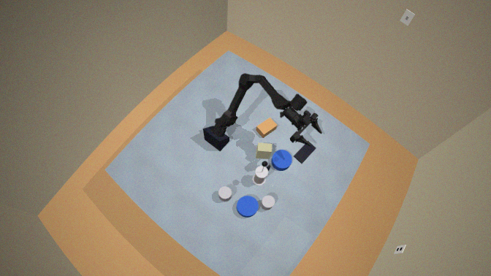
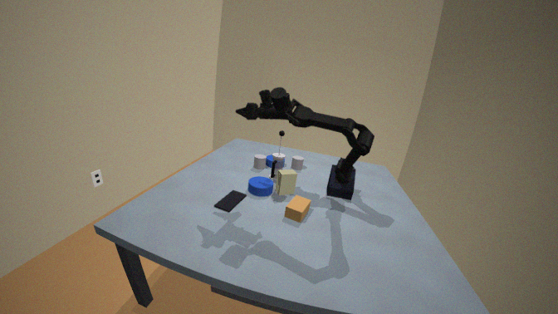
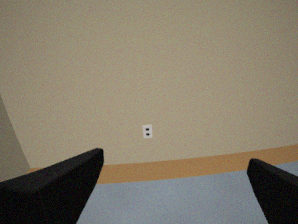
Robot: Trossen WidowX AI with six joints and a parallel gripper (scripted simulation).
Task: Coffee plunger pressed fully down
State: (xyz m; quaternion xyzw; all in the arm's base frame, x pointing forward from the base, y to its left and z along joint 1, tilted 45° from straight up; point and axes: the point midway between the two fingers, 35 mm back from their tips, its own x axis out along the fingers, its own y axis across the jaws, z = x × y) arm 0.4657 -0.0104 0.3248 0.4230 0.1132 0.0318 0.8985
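The coffee press is 25 cm below my gripper tip, 22 cm to the right of it and 12 cm behind it. The rest, counted from my gripper tip: cream block 32 cm below, 21 cm behind, 10 cm to the right; orange block 35 cm below, 31 cm behind, 5 cm to the left.
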